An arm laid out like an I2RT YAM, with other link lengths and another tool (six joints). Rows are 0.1 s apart.
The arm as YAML. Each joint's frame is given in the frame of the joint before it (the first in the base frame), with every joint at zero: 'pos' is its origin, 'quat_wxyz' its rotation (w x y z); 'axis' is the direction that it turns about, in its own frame. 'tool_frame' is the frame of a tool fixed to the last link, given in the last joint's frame.
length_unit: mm
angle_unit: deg
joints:
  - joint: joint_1
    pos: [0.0, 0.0, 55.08]
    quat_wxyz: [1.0, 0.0, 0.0, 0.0]
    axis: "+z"
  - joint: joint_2
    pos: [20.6, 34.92, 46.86]
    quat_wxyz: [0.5, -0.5, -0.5, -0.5]
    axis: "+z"
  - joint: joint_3
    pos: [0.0, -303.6, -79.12]
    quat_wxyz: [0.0, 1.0, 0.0, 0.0]
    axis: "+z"
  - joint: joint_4
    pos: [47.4, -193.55, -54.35]
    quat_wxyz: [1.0, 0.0, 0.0, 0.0]
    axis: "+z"
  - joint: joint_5
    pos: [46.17, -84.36, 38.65]
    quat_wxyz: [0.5, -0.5, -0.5, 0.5]
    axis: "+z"
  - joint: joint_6
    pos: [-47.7, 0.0, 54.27]
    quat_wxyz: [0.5, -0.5, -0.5, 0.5]
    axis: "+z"
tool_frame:
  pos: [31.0, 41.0, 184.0]
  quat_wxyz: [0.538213, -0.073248, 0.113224, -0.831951]
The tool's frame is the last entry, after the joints.
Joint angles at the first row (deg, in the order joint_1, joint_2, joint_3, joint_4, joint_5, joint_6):
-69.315 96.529 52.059 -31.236 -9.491 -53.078
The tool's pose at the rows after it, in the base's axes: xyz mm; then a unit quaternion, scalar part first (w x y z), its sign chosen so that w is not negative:
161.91 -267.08 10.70 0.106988 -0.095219 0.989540 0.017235
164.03 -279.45 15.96 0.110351 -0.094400 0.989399 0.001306
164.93 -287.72 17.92 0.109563 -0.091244 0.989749 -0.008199
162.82 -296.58 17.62 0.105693 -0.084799 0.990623 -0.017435
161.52 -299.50 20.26 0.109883 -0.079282 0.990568 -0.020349
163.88 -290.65 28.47 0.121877 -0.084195 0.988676 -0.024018
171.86 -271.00 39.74 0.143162 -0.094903 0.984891 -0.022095
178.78 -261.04 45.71 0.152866 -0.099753 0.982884 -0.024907
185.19 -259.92 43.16 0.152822 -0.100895 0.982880 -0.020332
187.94 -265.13 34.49 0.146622 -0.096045 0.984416 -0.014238
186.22 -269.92 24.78 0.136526 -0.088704 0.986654 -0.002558
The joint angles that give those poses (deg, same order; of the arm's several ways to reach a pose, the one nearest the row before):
-69.926 96.370 52.856 -29.778 -9.492 -53.627
-70.297 96.581 53.995 -28.878 -9.443 -53.726
-70.316 96.899 54.670 -28.196 -8.966 -53.397
-70.633 97.369 55.002 -27.182 -8.157 -53.110
-71.257 97.191 55.228 -27.181 -8.534 -52.935
-71.267 94.789 53.988 -27.552 -9.870 -53.026
-70.367 91.083 51.980 -28.610 -12.230 -52.534
-68.901 88.874 50.678 -28.570 -12.770 -51.281
-67.460 89.606 50.776 -28.153 -12.404 -50.069
-66.766 91.873 51.128 -26.999 -11.541 -49.146
-66.807 94.435 52.169 -27.146 -10.693 -48.793

